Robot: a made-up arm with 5 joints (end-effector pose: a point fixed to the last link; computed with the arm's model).
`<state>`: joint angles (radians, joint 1 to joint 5).
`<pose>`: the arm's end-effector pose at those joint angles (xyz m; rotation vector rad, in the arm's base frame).
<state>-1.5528 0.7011 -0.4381 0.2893 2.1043</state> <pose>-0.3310 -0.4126 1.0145 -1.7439 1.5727 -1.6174</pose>
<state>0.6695 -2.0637 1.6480 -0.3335 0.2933</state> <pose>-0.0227 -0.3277 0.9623 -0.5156 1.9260 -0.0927</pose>
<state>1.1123 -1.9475 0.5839 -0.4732 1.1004</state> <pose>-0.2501 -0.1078 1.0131 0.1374 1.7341 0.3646</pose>
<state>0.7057 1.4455 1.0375 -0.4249 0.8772</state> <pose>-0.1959 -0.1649 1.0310 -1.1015 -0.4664 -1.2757</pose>
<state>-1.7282 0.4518 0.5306 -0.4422 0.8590</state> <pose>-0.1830 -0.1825 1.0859 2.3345 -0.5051 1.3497</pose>
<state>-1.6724 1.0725 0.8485 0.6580 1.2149</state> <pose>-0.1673 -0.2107 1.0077 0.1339 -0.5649 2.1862</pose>
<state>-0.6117 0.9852 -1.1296 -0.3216 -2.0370</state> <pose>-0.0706 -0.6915 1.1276 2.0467 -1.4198 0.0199</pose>
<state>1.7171 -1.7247 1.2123 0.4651 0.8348</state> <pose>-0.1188 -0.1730 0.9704 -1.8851 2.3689 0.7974</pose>
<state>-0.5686 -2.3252 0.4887 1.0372 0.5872</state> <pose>-0.1283 -0.1426 0.9288 -1.7346 -2.4734 0.6943</pose>
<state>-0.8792 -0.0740 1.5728 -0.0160 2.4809</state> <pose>-0.2557 -0.2286 0.7932 0.5505 -1.1560 2.1533</pose>
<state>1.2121 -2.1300 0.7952 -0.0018 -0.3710</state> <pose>-0.1197 -0.3236 0.9846 -0.5987 1.5933 -1.1607</pose>
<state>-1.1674 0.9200 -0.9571 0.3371 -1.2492</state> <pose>-0.3782 -0.4017 1.1263 0.5494 -2.2652 -1.2553</pose>
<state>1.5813 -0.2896 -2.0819 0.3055 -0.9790</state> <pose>-0.3219 0.2914 1.1909 0.3921 -0.0584 1.9335</pose>
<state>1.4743 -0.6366 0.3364 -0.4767 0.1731</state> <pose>-0.2606 -0.2145 1.0677 -0.3562 2.9374 -0.5232</pose>
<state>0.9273 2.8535 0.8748 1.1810 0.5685</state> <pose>-0.1265 -0.2200 1.0249 -0.5950 1.9382 -1.5331</pose>
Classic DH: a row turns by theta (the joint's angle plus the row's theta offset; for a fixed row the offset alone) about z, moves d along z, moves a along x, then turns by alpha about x. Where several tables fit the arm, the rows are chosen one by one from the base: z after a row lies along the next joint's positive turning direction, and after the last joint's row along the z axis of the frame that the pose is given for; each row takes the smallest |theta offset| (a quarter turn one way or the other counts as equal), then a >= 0, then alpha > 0; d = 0 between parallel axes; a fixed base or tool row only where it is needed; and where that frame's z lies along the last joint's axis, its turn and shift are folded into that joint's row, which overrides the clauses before.
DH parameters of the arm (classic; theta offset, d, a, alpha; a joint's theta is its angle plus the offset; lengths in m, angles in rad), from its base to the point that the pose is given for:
base (fixed): 0.8414 0 -0.2348 0
joint 1: 0.7294 1.0131 0.0178 1.5708
joint 2: -1.1889 0.2033 0.0421 1.301
joint 3: 0.1344 -0.0674 -0.2003 -1.0004
joint 4: 1.1345 -0.1119 -0.1632 1.5643
joint 5: 0.3869 -0.0815 0.0953 0.862
tool (fixed): -1.5426 0.1529 0 0

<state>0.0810 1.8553 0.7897 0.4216 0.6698</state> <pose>-0.1663 -0.1889 1.0464 -0.3018 0.4476 -2.2583</pose>
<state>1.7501 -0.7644 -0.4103 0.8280 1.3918</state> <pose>-0.2739 0.0231 1.1141 -0.5498 -2.3566 -0.0937</pose>
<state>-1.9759 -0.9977 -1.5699 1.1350 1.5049</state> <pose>-0.2360 -0.4946 0.9777 -1.7189 2.4197 -0.0761</pose>
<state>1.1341 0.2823 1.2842 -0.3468 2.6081</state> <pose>-0.1297 -0.3249 0.8401 -1.8477 0.2549 -1.4708</pose>
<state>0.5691 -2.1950 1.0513 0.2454 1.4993</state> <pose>-0.1614 -0.1366 1.0743 0.1665 2.3434 0.7249</pose>
